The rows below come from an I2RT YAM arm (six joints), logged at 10 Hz.
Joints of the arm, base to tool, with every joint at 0 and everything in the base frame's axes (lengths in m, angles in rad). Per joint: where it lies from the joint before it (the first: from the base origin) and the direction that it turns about. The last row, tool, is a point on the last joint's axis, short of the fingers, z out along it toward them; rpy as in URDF.
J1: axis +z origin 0 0 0.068
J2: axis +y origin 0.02 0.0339 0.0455
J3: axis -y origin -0.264 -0.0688 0
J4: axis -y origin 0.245 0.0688 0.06
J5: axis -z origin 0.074 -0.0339 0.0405
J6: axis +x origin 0.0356 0 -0.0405
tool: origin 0 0 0 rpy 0 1.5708 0
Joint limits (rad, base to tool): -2.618..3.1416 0..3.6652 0..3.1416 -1.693..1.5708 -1.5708..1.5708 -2.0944..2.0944
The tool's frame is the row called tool.
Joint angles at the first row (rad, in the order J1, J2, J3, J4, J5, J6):
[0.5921, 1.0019, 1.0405, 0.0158, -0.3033, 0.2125]
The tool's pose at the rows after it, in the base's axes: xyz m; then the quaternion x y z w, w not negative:
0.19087, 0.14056, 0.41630, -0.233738, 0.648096, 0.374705, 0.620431
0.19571, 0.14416, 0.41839, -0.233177, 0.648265, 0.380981, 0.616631
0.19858, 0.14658, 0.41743, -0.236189, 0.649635, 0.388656, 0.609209
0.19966, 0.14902, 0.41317, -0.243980, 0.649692, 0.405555, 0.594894
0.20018, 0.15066, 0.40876, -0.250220, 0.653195, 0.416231, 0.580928
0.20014, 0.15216, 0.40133, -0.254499, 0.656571, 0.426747, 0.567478
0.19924, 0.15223, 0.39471, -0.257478, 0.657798, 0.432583, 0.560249
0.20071, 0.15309, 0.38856, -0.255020, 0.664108, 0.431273, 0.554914
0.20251, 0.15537, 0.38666, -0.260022, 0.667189, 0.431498, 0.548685
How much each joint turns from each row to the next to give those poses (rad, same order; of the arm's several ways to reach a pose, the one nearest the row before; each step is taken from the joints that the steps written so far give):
[-0.0015, 0.0384, 0.0382, -0.0011, 0.0048, 0.0003]
[-0.0001, 0.0252, 0.0201, 0.0052, -0.0093, 0.0115]
[-0.0009, 0.0143, 0.0059, 0.0021, -0.0189, 0.0099]
[0.0002, 0.0068, -0.0107, 0.0101, -0.0408, 0.0191]
[0.0004, 0.0040, -0.0090, -0.0033, -0.0298, 0.0116]
[0.0017, -0.0007, -0.0244, 0.0096, -0.0253, 0.0138]
[0.0002, -0.0065, -0.0271, 0.0137, -0.0159, 0.0067]
[0.0000, 0.0033, -0.0164, 0.0041, 0.0033, 0.0030]
[0.0025, 0.0114, 0.0045, -0.0080, -0.0081, -0.0057]

